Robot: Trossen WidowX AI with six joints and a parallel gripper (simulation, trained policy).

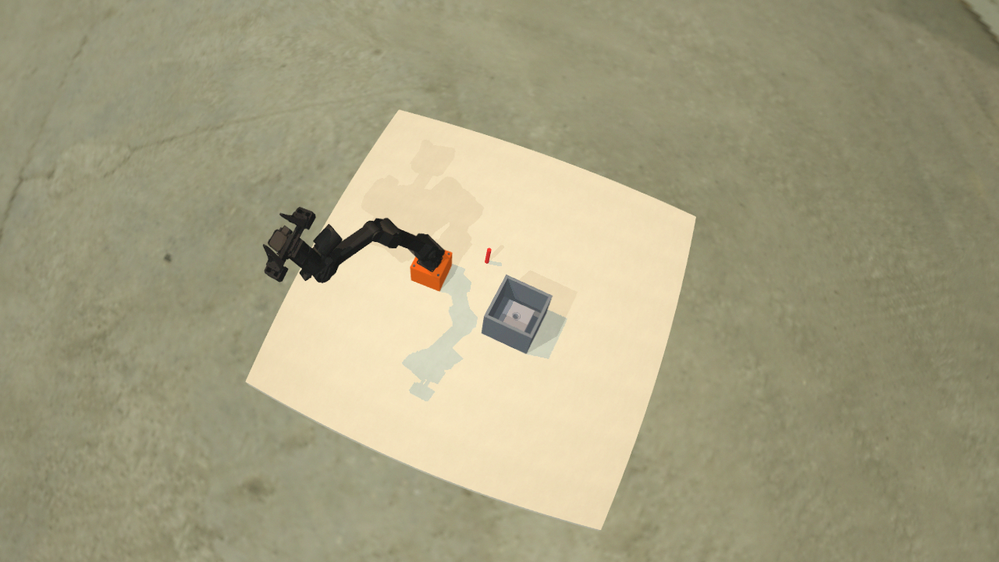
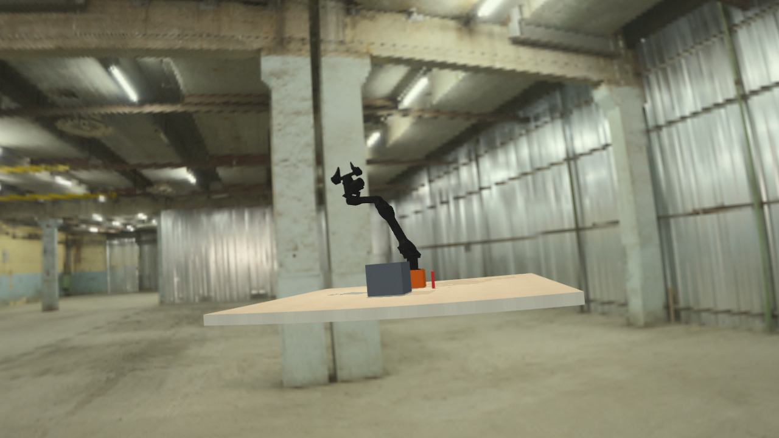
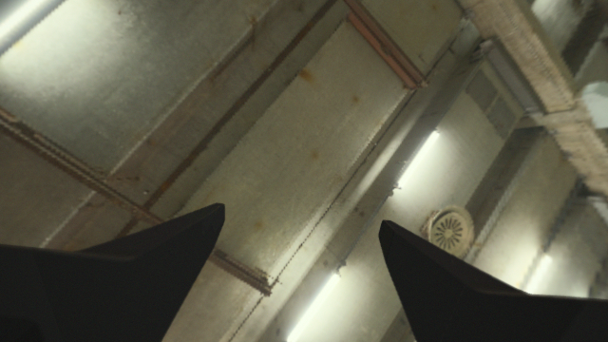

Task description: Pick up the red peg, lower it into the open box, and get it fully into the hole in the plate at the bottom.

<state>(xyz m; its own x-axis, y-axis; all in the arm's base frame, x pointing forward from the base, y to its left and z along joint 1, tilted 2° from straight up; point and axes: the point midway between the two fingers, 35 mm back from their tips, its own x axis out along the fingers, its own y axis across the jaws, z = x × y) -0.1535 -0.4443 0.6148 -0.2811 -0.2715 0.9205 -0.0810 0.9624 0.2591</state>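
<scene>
Now: the red peg 710 mm below my gripper tip, 570 mm to the left of it and 310 mm ahead of it. The rest, counted from my gripper tip: plate: 710 mm below, 500 mm ahead, 430 mm to the left.
</scene>
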